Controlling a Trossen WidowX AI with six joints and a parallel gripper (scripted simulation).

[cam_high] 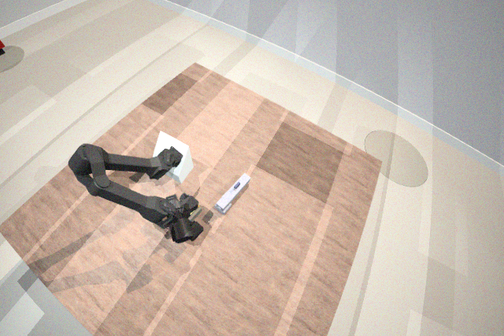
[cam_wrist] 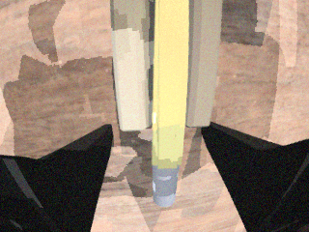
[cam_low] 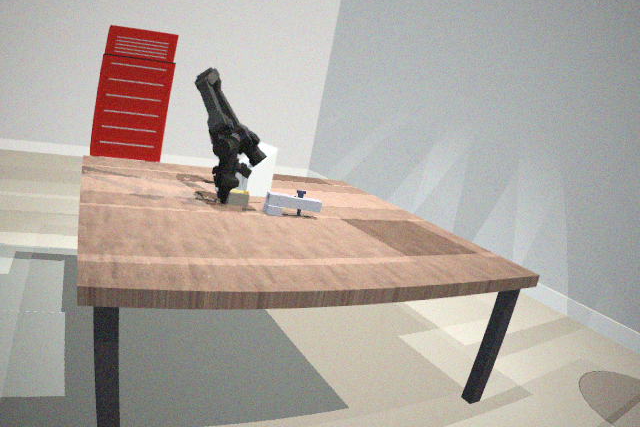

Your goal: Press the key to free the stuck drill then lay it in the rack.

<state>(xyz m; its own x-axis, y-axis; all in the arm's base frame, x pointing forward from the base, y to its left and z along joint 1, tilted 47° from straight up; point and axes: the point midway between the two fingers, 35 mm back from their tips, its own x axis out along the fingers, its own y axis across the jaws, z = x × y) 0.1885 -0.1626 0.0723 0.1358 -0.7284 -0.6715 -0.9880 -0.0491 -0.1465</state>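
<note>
The drill lies 40 mm to the left of my gripper tip and 40 mm above it. The rest, counted from my gripper tip: white holder block: 220 mm to the left, 90 mm ahead, 30 mm above; blue key: 240 mm to the left, 90 mm ahead, 50 mm above; olive rack: 50 mm to the left, 20 mm above.
</note>
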